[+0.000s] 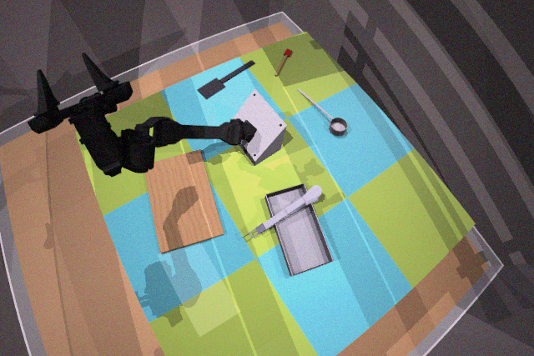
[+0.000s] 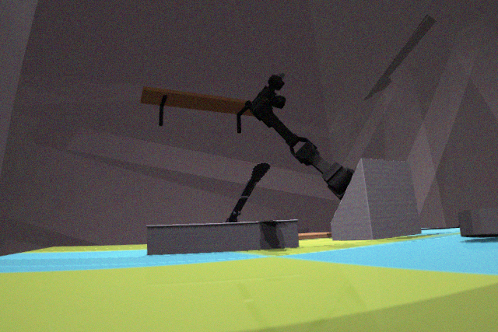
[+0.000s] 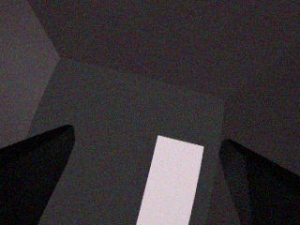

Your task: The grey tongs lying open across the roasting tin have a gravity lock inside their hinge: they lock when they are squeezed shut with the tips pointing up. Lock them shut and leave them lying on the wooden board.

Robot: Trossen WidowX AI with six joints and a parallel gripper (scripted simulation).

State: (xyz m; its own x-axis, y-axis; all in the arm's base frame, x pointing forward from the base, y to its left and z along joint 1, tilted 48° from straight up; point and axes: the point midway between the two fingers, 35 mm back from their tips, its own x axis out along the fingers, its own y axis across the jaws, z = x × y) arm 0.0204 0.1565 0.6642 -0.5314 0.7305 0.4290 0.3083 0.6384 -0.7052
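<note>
The yellow lock piece lies 62 cm below my gripper tip, 39 cm ahead of it and 26 cm to the left of it. Also, from my gripper tip: wooden board: 67 cm below, 8 cm ahead, 3 cm to the left; then dark roasting tin: 65 cm below, 46 cm ahead, 28 cm to the left; then black spatula: 68 cm below, 51 cm to the left, 28 cm behind.
</note>
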